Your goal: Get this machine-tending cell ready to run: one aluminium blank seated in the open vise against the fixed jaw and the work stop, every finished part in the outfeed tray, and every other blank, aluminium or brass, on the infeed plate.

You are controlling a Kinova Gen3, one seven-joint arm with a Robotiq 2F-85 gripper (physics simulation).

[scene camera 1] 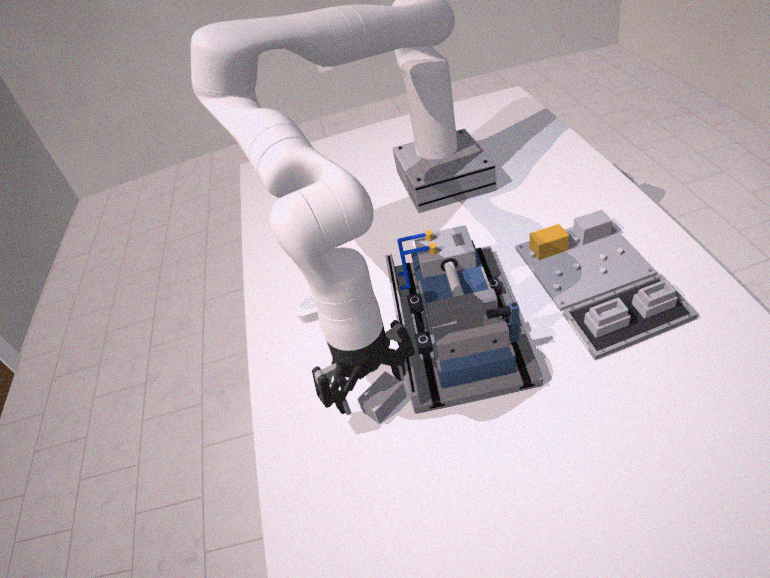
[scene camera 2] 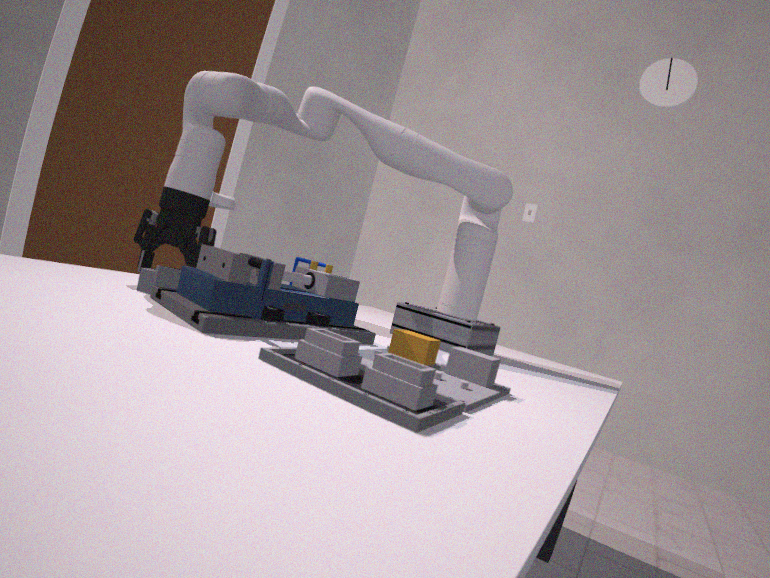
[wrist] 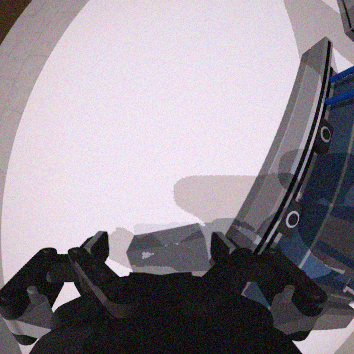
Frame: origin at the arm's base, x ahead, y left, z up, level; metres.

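Where they show: gripper, fingertip midpoint: (scene camera 1: 372,394) (wrist: 159,243); arm's base at its link origin: (scene camera 1: 436,148) (scene camera 2: 456,315).
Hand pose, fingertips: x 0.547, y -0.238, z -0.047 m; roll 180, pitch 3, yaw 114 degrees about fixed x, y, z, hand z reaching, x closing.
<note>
Each offset is from my fingertips to the centre of the thing. "spot": to the spot under its first point.
My gripper (scene camera 1: 373,393) (scene camera 2: 169,264) (wrist: 159,243) is open and low beside the vise, its fingers on either side of a grey aluminium blank {dx +0.008, dy +0.012, dz -0.003 m} (scene camera 1: 385,398) (scene camera 2: 147,281) (wrist: 170,250) on the table; nothing is gripped. The blank lies askew close to the vise base. The fixed jaw (scene camera 1: 472,342) and blue work-stop post {dx -0.032, dy +0.225, dz +0.038 m} (scene camera 1: 514,320) (scene camera 2: 266,289) show; the jaw gap is largely hidden. A brass blank {dx -0.215, dy +0.358, dz +0.005 m} (scene camera 1: 549,241) (scene camera 2: 414,347) and a grey blank {dx -0.224, dy +0.449, dz +0.005 m} (scene camera 1: 593,227) (scene camera 2: 472,367) stand on the infeed plate {dx -0.171, dy +0.408, dz -0.017 m} (scene camera 1: 597,283). Two finished parts {spot: dx -0.011, dy +0.367, dz +0.020 m} (scene camera 1: 607,316) {spot: dx -0.018, dy +0.456, dz +0.019 m} (scene camera 1: 656,298) sit in the outfeed tray {spot: dx +0.022, dy +0.422, dz -0.012 m} (scene camera 1: 646,336) (scene camera 2: 335,390).
The vise base's edge {spot: dx -0.098, dy +0.060, dz +0.009 m} (wrist: 277,165) runs close beside the right finger. Blue pipes {spot: dx -0.185, dy +0.095, dz +0.065 m} (scene camera 1: 404,264) rise on the vise's near-gripper side, by its cylinder block {dx -0.201, dy +0.166, dz +0.057 m} (scene camera 1: 444,248). The robot pedestal (scene camera 1: 444,177) (scene camera 2: 444,326) stands behind the vise.
</note>
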